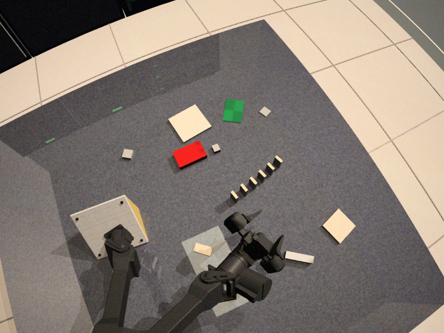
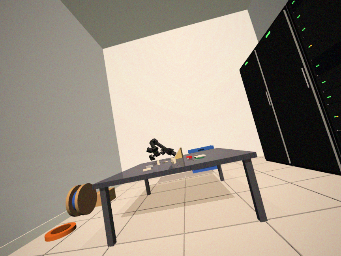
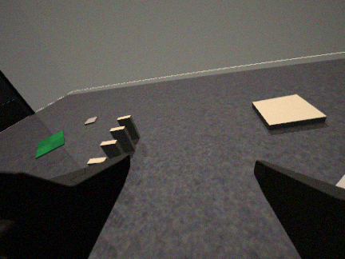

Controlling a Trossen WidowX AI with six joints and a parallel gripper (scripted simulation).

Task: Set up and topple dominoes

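Now: gripper tip 30 mm short of the whitish bar, 120 mm to the left of it and 80 mm above it. Round my gripper tip: green tile: 130 mm ahead, 400 mm to the left, 90 mm below; small cube: 300 mm to the left, 80 mm below; red tile: 80 mm behind, 330 mm to the left, 80 mm below.
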